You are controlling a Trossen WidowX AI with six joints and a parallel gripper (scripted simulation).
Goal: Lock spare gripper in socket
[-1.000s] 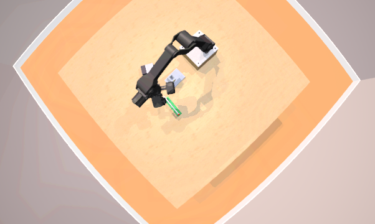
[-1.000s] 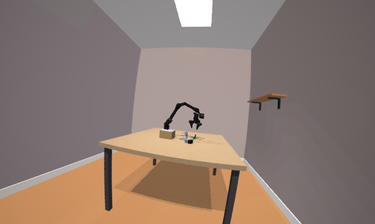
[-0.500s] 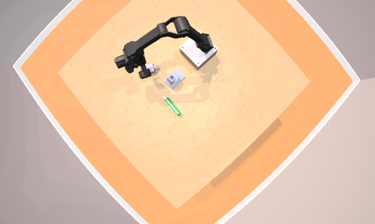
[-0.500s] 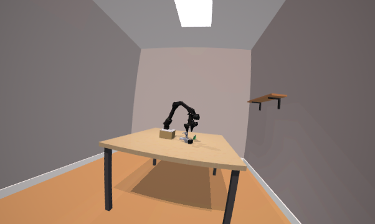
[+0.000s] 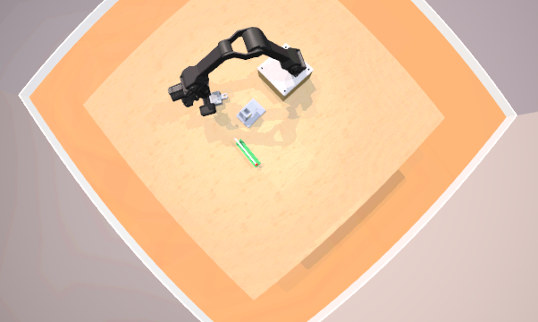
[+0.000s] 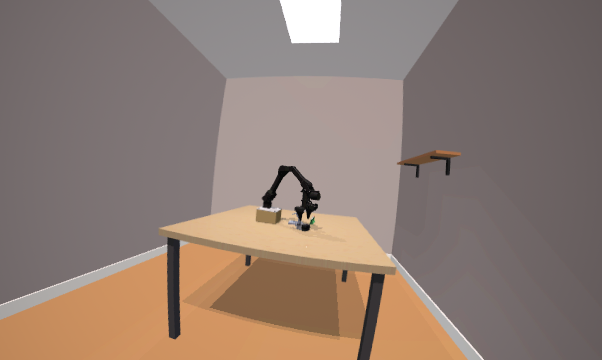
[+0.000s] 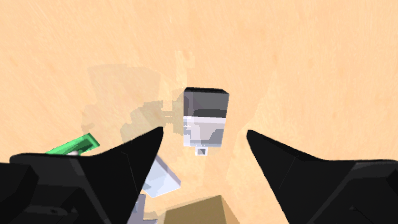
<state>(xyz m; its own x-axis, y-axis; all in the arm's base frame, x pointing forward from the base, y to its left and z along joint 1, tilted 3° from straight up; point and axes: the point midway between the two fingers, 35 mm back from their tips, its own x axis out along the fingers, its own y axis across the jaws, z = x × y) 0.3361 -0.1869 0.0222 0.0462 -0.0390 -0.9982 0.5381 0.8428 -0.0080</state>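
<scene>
Right now the spare gripper is 2 cm behind my gripper tip, 1 cm to the left of it and 5 cm below it. From my gripper tip the other things lie so: green pin holder: 6 cm ahead, 28 cm to the left, 5 cm below; then socket: 7 cm behind, 17 cm to the left, 2 cm below.
</scene>
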